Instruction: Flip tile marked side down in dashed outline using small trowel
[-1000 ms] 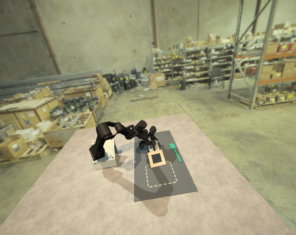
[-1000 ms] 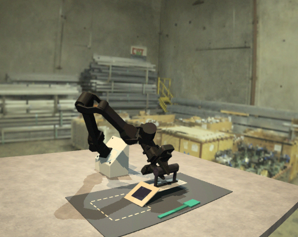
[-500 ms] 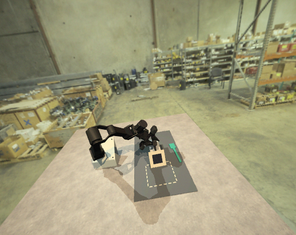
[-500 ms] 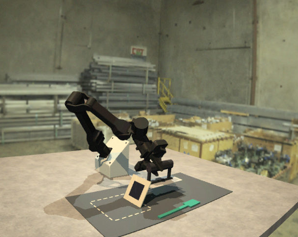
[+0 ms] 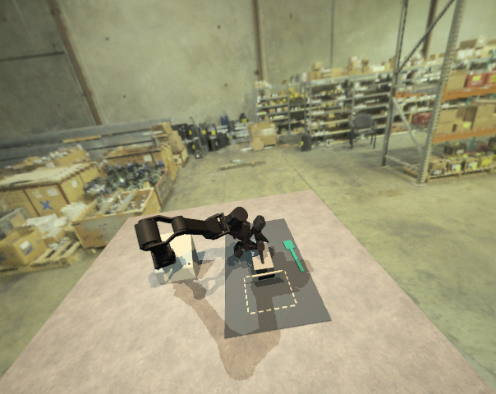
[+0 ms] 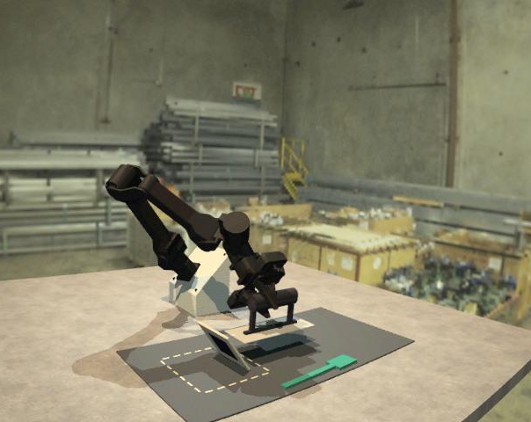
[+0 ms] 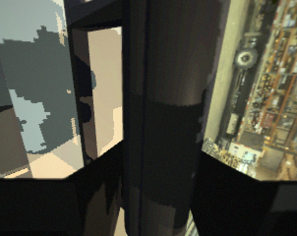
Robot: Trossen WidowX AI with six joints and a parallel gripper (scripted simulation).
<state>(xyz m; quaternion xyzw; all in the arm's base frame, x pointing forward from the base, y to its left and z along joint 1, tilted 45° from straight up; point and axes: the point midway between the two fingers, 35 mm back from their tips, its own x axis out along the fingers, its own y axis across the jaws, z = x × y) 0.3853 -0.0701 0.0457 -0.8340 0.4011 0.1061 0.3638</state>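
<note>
My gripper tip is 120 mm above the grey mat, 30 mm to the right of it and 10 mm past it. The rest, counted from my gripper tip: trowel: 20 mm behind, 10 mm below; tile: 110 mm to the right, 70 mm below, 40 mm behind; green flat tool: 130 mm ahead, 100 mm below, 40 mm to the left.
</note>
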